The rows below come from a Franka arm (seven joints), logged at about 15 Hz.
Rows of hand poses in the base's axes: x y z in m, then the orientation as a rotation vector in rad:
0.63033 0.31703 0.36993 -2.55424 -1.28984 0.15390
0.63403 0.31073 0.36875 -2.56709 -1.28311 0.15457
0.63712 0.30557 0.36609 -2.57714 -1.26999 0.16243
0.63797 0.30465 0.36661 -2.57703 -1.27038 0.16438
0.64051 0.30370 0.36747 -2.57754 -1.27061 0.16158
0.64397 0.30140 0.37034 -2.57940 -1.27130 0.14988
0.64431 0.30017 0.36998 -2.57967 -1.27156 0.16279
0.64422 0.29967 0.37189 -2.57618 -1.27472 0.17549
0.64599 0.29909 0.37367 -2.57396 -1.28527 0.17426
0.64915 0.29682 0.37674 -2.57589 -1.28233 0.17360
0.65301 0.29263 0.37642 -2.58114 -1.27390 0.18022
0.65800 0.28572 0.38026 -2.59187 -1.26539 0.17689
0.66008 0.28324 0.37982 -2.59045 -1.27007 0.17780
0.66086 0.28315 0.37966 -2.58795 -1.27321 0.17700
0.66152 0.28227 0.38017 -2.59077 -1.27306 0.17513
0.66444 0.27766 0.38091 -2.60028 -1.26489 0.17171
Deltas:
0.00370 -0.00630 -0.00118 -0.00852 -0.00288 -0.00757
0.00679 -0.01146 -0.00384 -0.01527 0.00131 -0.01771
0.00764 -0.01238 -0.00332 -0.01599 0.00239 -0.01725
0.01018 -0.01333 -0.00246 -0.01549 0.00048 -0.01751
0.01364 -0.01563 0.00041 -0.01313 -0.00732 -0.01870
0.01398 -0.01686 0.00005 -0.01796 0.00007 -0.01734
0.01389 -0.01736 0.00196 -0.02062 0.00802 -0.01320
0.01566 -0.01794 0.00374 -0.02176 0.00527 -0.00609
0.01882 -0.02021 0.00681 -0.02215 0.00492 -0.00851
0.02268 -0.02440 0.00649 -0.02609 0.00899 -0.01454
0.02767 -0.03131 0.01033 -0.03095 0.00504 -0.02300
0.02975 -0.03379 0.00989 -0.03160 0.00486 -0.01959
0.03053 -0.03388 0.00973 -0.03027 0.00454 -0.01705
0.03119 -0.03476 0.01024 -0.03186 0.00236 -0.01805
0.03411 -0.03937 0.01098 -0.03582 -0.00124 -0.02597

